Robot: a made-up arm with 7 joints.
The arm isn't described. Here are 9 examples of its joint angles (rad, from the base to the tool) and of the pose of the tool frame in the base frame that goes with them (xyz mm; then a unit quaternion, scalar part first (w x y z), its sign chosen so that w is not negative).
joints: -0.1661 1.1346 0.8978 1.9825 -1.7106 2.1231 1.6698
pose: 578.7 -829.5 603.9 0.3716 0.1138 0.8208 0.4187
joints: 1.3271 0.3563 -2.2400 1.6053 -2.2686 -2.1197 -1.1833
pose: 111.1 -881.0 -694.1 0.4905 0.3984 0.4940 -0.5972
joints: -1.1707 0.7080 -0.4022 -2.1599 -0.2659 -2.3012 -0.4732
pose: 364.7 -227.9 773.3 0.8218 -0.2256 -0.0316 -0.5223
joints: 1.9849 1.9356 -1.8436 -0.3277 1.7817 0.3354 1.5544
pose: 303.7 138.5 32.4 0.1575 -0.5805 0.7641 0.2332
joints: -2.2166 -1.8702 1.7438 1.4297 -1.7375 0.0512 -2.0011
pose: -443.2 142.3 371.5 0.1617 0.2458 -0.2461 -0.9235
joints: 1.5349 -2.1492 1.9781 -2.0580 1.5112 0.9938 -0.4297
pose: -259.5 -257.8 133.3 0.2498 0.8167 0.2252 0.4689
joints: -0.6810 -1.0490 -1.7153 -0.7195 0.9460 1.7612 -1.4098
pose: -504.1 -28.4 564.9 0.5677 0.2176 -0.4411 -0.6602
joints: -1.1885 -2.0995 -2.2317 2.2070 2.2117 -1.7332 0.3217
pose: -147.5 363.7 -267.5 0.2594 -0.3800 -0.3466 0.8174
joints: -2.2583 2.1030 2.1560 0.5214 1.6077 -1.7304 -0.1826
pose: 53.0 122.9 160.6 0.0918 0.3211 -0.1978 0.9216
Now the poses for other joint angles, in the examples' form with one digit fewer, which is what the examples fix.
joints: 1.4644 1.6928 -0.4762 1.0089 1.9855 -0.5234 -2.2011
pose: -43 -241 130 0.071 0.632 -0.357 -0.684
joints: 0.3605 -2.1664 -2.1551 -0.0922 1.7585 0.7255 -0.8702
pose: -200 -175 313 0.096 0.285 0.107 -0.948
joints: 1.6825 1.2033 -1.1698 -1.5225 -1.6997 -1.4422 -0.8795
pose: 149 181 -328 0.148 0.203 0.823 0.509
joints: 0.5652 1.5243 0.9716 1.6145 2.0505 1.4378 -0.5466
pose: 348 -376 111 0.080 -0.459 0.632 -0.620
